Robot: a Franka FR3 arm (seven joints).
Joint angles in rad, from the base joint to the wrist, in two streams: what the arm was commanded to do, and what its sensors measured. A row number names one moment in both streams.
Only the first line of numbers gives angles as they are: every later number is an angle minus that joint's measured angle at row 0.
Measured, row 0: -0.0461, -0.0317, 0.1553, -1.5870, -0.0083, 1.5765, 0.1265
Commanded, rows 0 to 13: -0.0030, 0.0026, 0.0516, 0.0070, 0.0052, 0.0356, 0.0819; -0.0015, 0.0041, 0.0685, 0.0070, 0.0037, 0.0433, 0.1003; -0.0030, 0.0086, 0.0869, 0.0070, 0.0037, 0.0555, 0.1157; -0.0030, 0.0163, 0.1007, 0.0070, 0.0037, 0.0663, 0.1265; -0.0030, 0.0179, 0.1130, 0.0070, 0.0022, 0.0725, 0.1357; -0.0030, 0.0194, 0.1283, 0.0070, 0.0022, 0.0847, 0.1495; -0.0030, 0.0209, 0.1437, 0.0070, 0.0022, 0.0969, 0.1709; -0.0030, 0.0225, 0.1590, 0.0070, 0.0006, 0.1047, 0.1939; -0.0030, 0.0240, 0.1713, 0.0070, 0.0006, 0.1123, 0.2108; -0.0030, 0.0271, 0.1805, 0.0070, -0.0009, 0.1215, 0.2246; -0.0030, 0.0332, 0.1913, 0.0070, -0.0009, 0.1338, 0.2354; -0.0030, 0.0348, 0.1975, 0.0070, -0.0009, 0.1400, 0.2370; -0.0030, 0.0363, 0.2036, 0.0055, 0.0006, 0.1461, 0.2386; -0.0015, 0.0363, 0.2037, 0.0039, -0.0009, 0.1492, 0.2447
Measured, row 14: 0.0019, 0.0257, 0.1919, -0.0001, 0.0000, 0.1264, 0.2211
